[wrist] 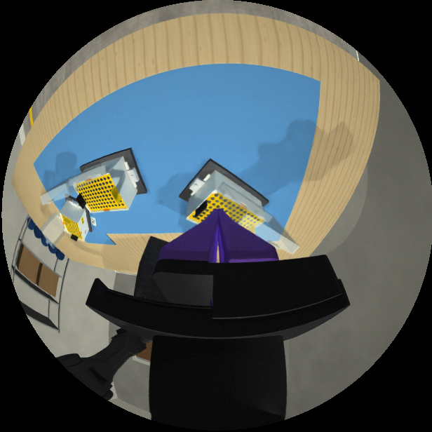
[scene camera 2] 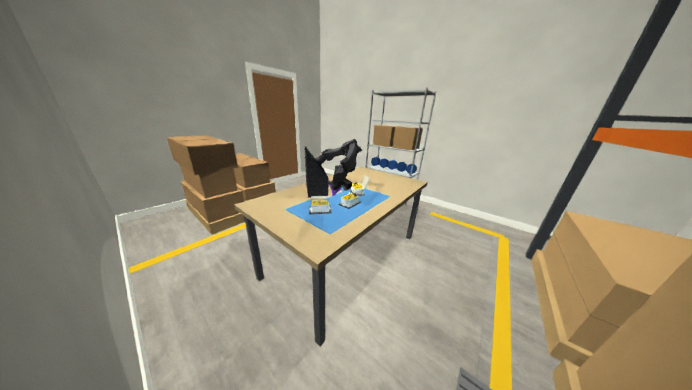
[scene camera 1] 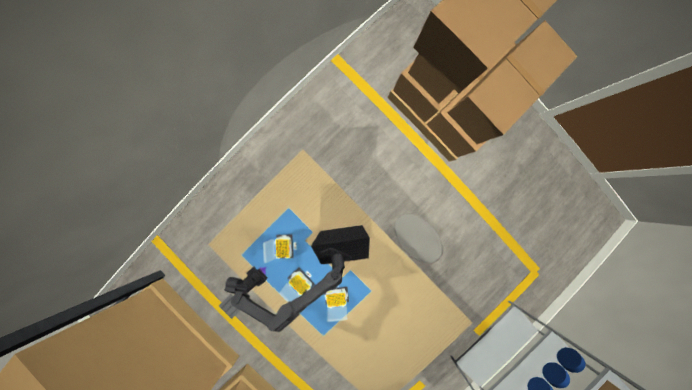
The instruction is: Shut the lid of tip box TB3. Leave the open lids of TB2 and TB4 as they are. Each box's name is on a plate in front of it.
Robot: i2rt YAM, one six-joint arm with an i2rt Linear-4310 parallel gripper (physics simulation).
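Frame: origin at the arm's base, x ahead, y left, z up, level; metres.
Where they show: gripper, fingertip midpoint: (scene camera 2: 333,195) (scene camera 1: 265,267); arm's base at its link origin: (scene camera 2: 317,162) (scene camera 1: 337,254).
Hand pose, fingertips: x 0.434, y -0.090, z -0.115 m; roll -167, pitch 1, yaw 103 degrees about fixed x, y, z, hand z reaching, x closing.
Each offset is from my fingertips to the top centre of the thing. "spot": to the spot under its first point. Level surfaces: height alone.
Tip box TB3 (scene camera 1: 283,247) (scene camera 2: 320,205) (wrist: 230,205) holds a yellow tip rack. Its clear lid @(spot: dx -0.043, dy -0.069, dz -0.056 m) (scene camera 1: 269,251) (wrist: 285,240) stands open and is partly hidden by my fingers in the wrist view. My gripper (scene camera 1: 263,270) (scene camera 2: 336,192) (wrist: 217,214) is shut and empty. Its purple fingertips overlap the rack's lower edge in the wrist view; contact cannot be told. Tip box TB4 (scene camera 1: 300,282) (scene camera 2: 350,200) (wrist: 103,192) has its lid (wrist: 56,192) open. Tip box TB2 (scene camera 1: 336,299) (scene camera 2: 357,189) (wrist: 74,224) has its lid @(dx -0.235, dy +0.463, dz +0.004 m) (scene camera 1: 337,314) (scene camera 2: 367,181) (wrist: 51,228) open. TB3's name plate does not show legibly.
The boxes stand on a blue mat @(dz -0.150 m) (scene camera 1: 322,322) (scene camera 2: 330,225) (wrist: 225,115) on a wooden table (scene camera 1: 430,320) (scene camera 2: 295,247) (wrist: 225,40). The black arm base (scene camera 1: 345,244) (scene camera 2: 315,175) stands beside the mat. Cardboard boxes (scene camera 1: 505,95) (scene camera 2: 210,185) are stacked beyond the table.
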